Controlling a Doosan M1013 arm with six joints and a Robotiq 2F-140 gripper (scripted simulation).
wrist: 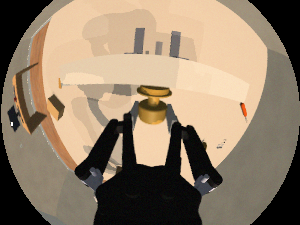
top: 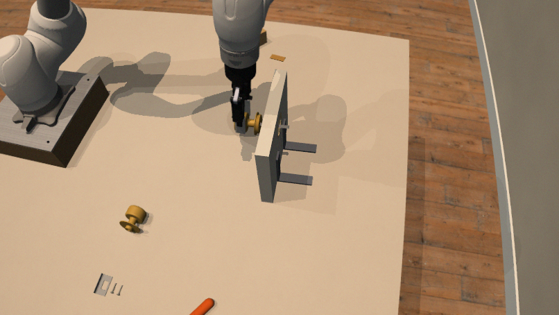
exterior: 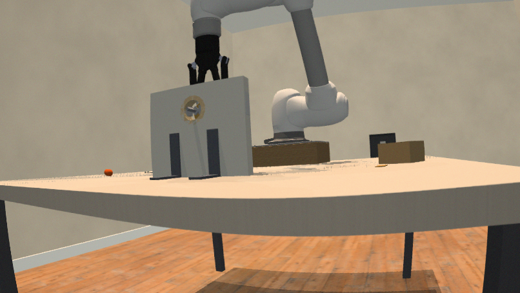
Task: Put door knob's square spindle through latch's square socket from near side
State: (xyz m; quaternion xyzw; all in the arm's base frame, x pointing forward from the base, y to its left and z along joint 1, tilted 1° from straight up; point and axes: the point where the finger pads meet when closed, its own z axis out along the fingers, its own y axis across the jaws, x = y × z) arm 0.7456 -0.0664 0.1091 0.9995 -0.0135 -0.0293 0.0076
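The wooden door panel is 8 cm ahead of my hand and 5 cm below it. The rest, counted from my hand: brass knob 30 cm behind, 27 cm to the right, 17 cm below; then orange-handled tool 54 cm to the right, 19 cm below, 8 cm behind; then small brass plate 47 cm to the left, 20 cm below, 3 cm ahead.
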